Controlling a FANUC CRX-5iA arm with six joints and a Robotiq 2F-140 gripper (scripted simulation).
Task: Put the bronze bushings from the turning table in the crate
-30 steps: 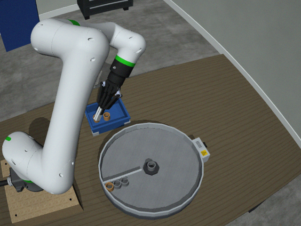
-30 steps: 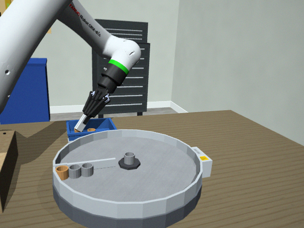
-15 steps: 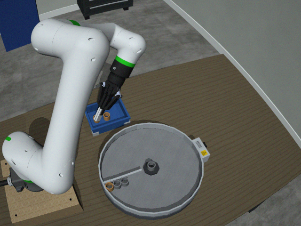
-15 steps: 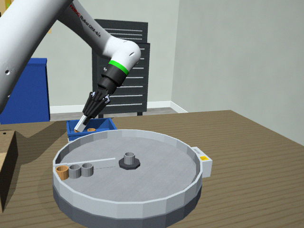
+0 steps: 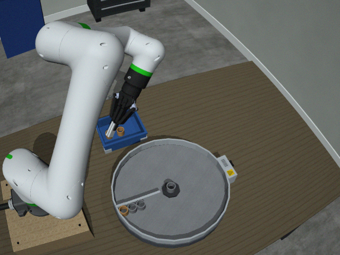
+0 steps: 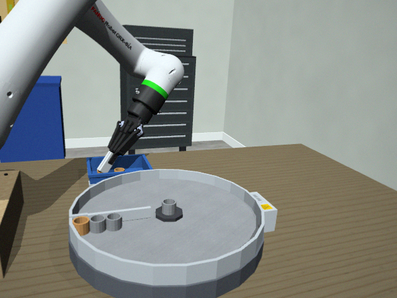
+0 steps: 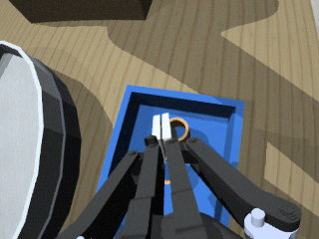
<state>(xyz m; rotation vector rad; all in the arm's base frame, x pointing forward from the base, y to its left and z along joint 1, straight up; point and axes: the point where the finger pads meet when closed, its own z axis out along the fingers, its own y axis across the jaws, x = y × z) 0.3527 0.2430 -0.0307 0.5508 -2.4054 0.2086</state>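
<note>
Now: the crate 3 cm ahead of my hand, 1 cm to the left of it and 4 cm below it. From my hand the other things lie so: grey turning table: 12 cm ahead, 33 cm to the right, 1 cm below.
</note>
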